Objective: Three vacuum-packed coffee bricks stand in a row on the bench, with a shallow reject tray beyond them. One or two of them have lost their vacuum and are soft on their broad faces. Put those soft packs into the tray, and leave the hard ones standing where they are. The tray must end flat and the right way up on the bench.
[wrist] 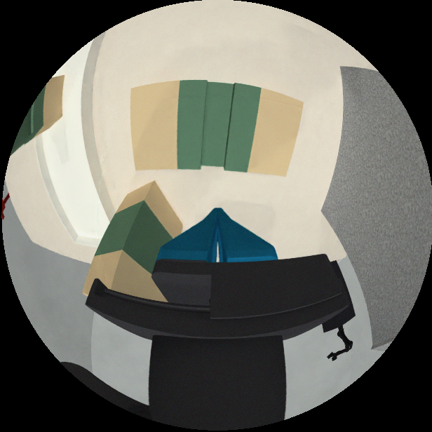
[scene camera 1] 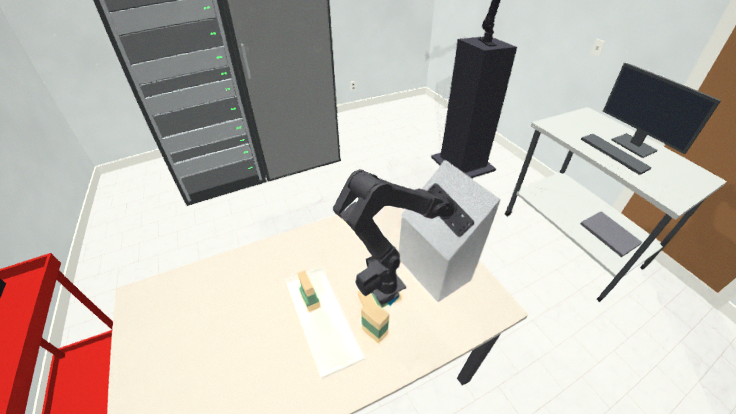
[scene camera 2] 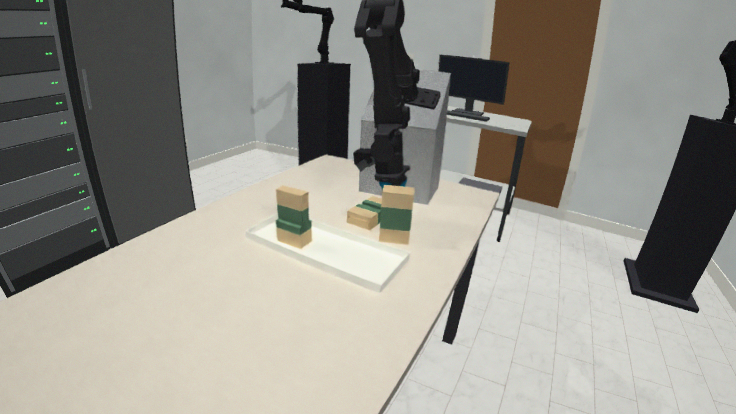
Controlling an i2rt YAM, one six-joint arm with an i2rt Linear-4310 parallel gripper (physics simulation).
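One tan coffee brick with a green band stands upright in the white tray; its band shows a step. The tray lies flat, right way up. A second brick lies on its broad face on the bench, its band split by two edges. A third brick stands upright beside it. My gripper has its blue fingertips together and empty, near the lying brick; contact cannot be told.
The grey pedestal carries the arm's base at the bench's end. The standing brick is close beside my gripper. The bench's edge runs past that brick. A red cart stands at the left in scene camera 1.
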